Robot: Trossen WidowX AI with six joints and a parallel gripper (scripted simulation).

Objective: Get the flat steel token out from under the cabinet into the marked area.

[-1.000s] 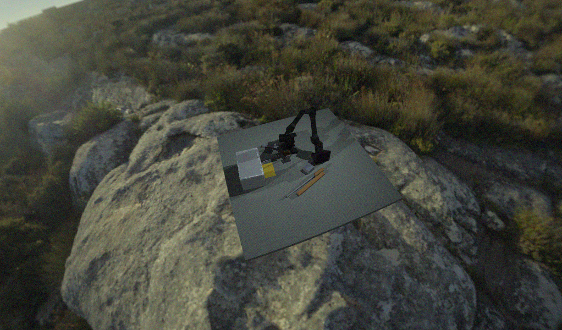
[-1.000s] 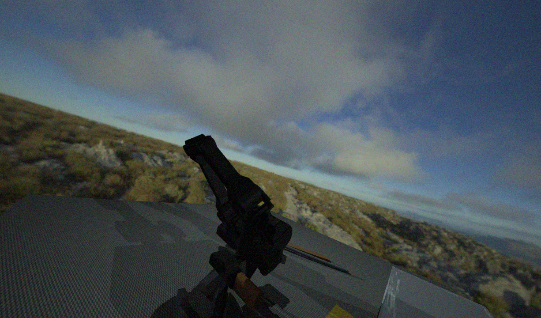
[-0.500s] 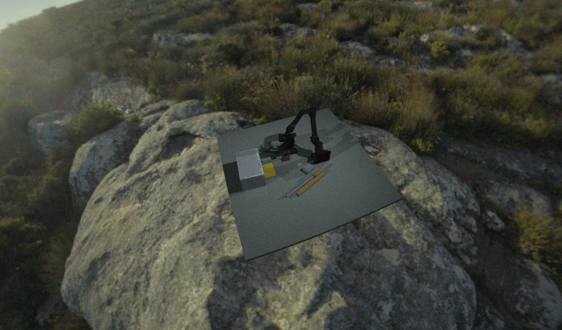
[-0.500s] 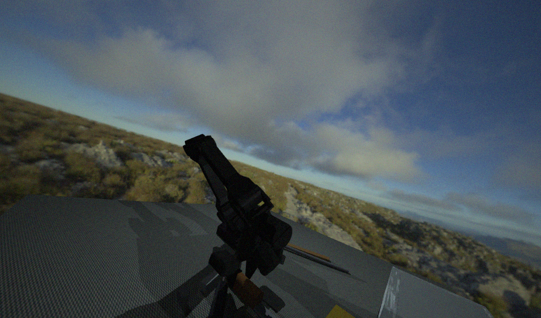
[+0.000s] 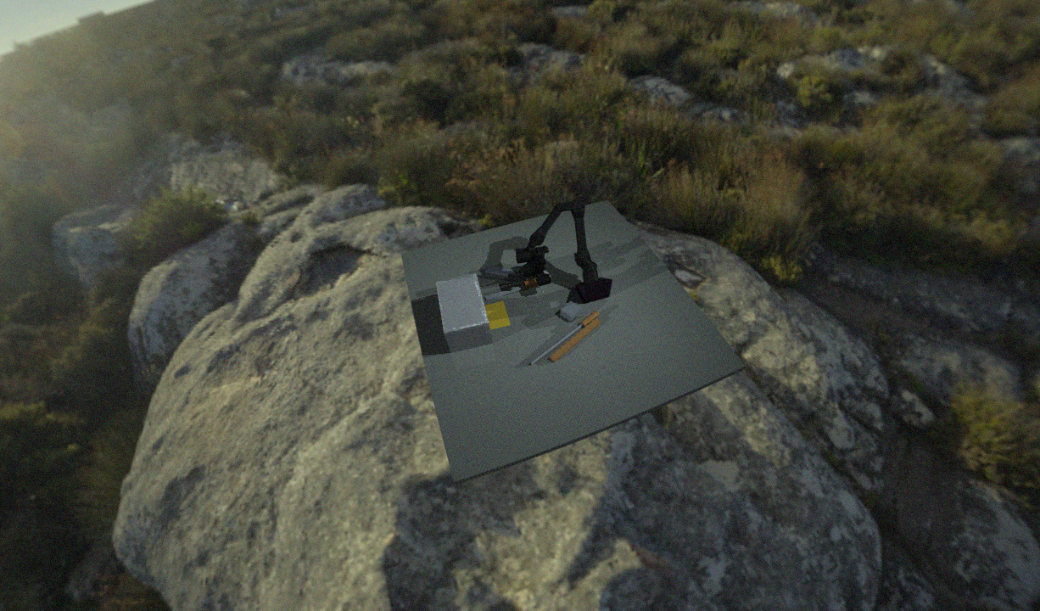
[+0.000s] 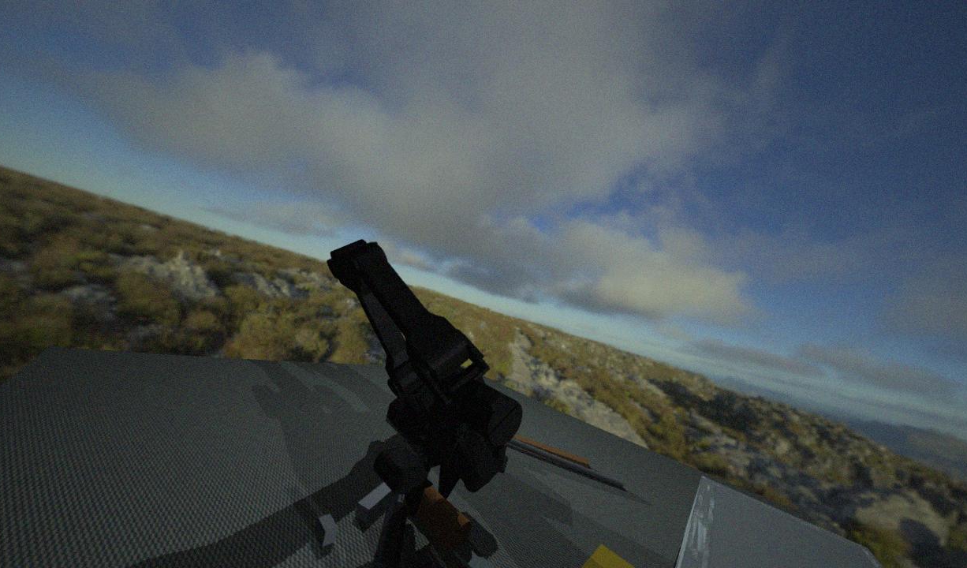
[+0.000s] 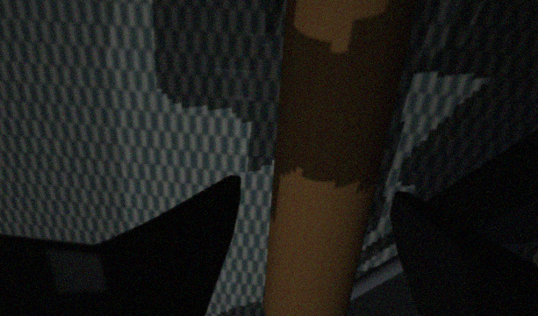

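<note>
Now: gripper tip 5 cm past the grey bar and 5 cm to the left of it. From my gripper tip the other things lie so: grey block 6 cm behind, 24 cm to the left, 1 cm above; then small grey cube 4 cm behind, 14 cm to the right; then wooden stick 1 cm behind, 38 cm to the left.
</note>
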